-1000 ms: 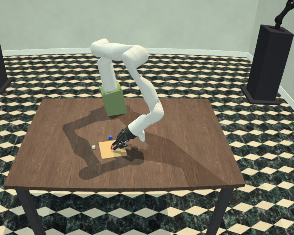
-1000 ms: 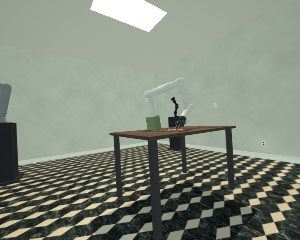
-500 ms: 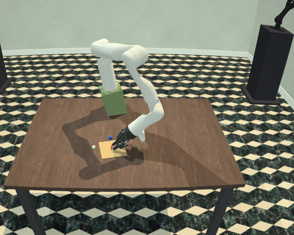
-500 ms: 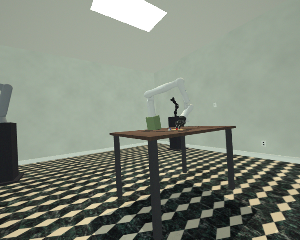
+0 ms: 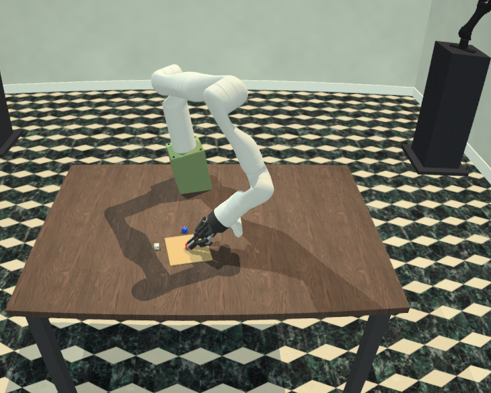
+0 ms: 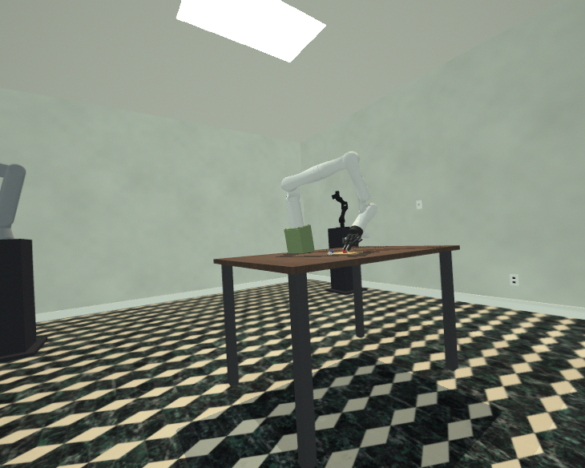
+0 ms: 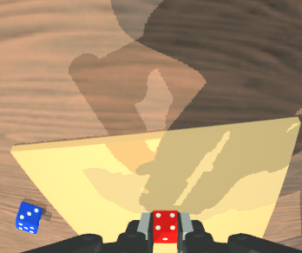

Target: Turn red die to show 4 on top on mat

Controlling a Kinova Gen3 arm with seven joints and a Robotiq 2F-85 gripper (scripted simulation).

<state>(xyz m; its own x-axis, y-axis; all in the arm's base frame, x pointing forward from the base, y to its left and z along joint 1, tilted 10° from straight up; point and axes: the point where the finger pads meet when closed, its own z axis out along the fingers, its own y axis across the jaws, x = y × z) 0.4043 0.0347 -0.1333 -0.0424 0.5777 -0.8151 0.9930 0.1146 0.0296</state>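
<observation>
The red die is 20 mm to the right of my hand and 10 mm below it. From my hand the other things lie so: mat 20 mm to the right, 20 mm below; then white die 120 mm to the right, 20 mm below; then blue die 90 mm behind, 30 mm to the right, 20 mm below.
</observation>
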